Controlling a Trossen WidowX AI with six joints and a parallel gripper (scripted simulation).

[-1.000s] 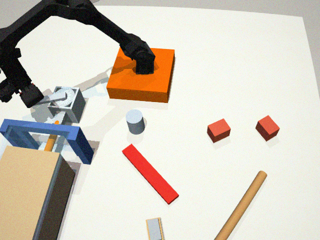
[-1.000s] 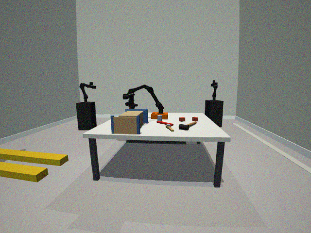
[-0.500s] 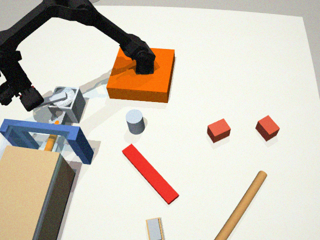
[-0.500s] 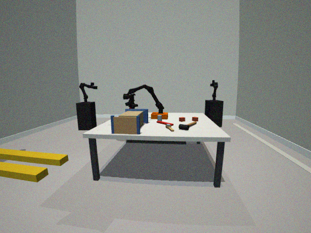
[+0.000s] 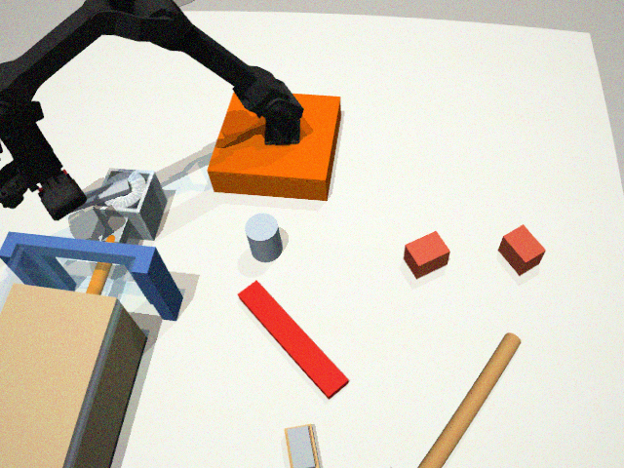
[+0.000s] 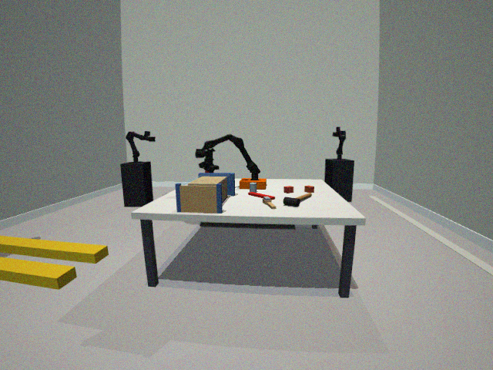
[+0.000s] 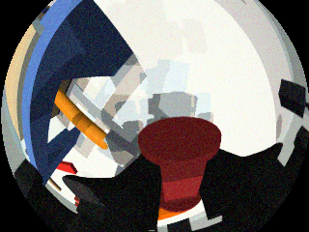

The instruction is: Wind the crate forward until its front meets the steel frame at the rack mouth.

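The winch handle lies 10 mm behind my gripper tip, 40 mm to the left of it and 10 mm below it. The rest, counted from my gripper tip: red knob (20 mm above); flat red bar (210 mm ahead, 390 mm to the left, 110 mm below); grey winch (50 mm behind, 90 mm to the left, 80 mm below).
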